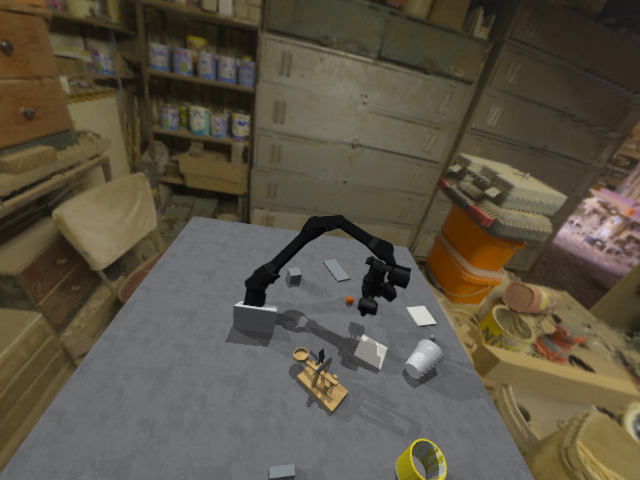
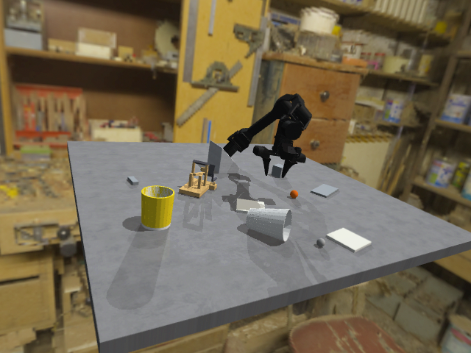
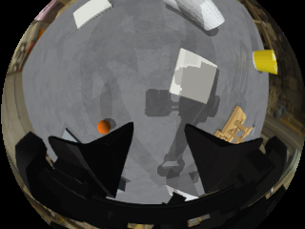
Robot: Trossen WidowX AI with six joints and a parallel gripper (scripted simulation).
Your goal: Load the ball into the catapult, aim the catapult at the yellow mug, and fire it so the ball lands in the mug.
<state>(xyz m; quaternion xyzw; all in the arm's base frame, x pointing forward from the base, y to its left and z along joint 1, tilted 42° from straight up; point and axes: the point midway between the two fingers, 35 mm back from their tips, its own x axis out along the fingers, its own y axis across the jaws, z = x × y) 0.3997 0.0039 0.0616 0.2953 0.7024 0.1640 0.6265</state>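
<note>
Right now my gripper tip is 2 cm past the small orange ball, 12 cm to the right of it and 8 cm above it. Also, from my gripper tip: grey cube 28 cm behind, 20 cm to the left, 7 cm below; then small grey ball 32 cm ahead, 9 cm below; then wooden catapult 15 cm behind, 22 cm to the right, 5 cm below.
</note>
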